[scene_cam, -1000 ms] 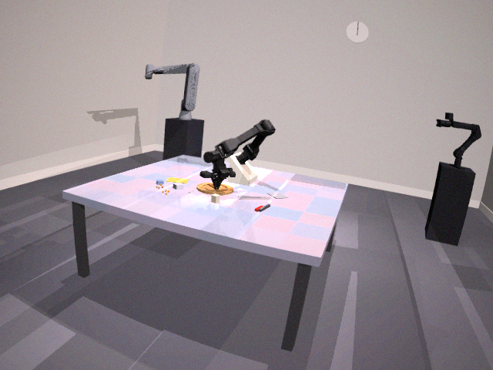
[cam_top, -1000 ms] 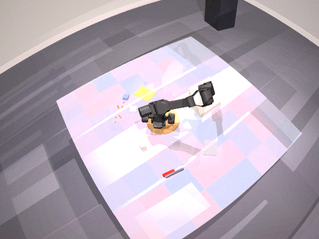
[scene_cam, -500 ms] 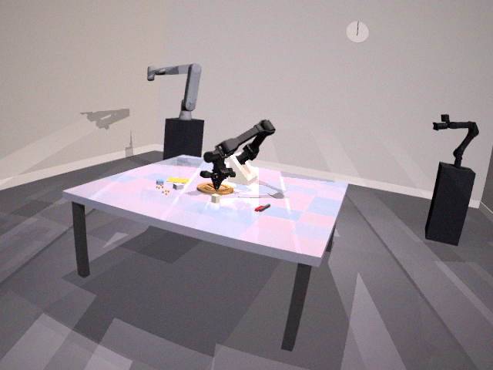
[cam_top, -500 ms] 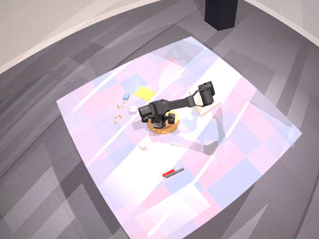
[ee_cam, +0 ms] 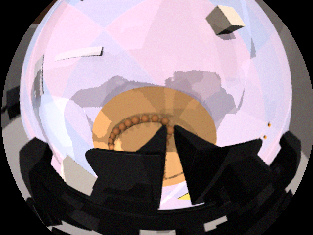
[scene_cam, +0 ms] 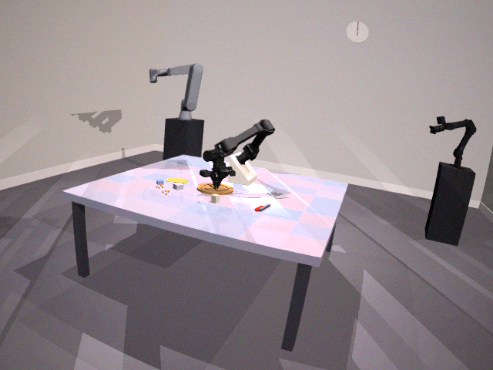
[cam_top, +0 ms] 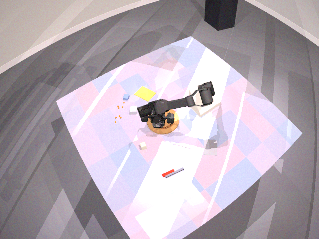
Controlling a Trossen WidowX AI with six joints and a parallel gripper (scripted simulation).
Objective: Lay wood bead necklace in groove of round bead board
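My gripper tip is now 50 mm past the round bead board, 30 mm to the left of it and 10 mm above it. Round my gripper tip: cream cube (140 mm ahead, 80 mm to the left); white block (190 mm to the right, 80 mm ahead, 10 mm below); thin rod (170 mm to the left, 60 mm behind, 20 mm below).
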